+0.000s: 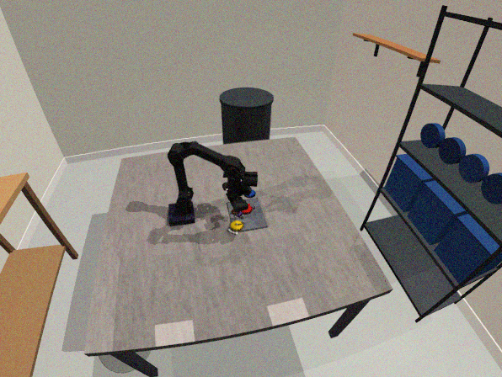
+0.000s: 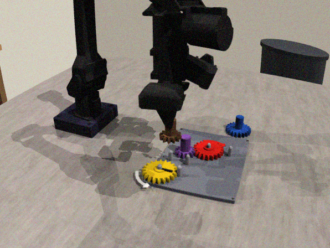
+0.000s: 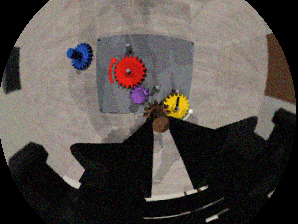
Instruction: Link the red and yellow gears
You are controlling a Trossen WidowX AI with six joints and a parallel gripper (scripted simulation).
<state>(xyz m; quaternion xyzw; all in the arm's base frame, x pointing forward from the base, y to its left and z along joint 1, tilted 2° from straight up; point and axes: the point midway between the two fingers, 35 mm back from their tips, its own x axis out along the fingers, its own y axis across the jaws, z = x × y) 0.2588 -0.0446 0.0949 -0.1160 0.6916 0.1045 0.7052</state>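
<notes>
The brown gear lies 1 cm below my gripper tip. Round my gripper tip: yellow gear (5 cm to the right, 7 cm below); then red gear (6 cm ahead, 6 cm to the left, 7 cm below); then purple gear (2 cm ahead, 3 cm to the left, 6 cm below).
</notes>
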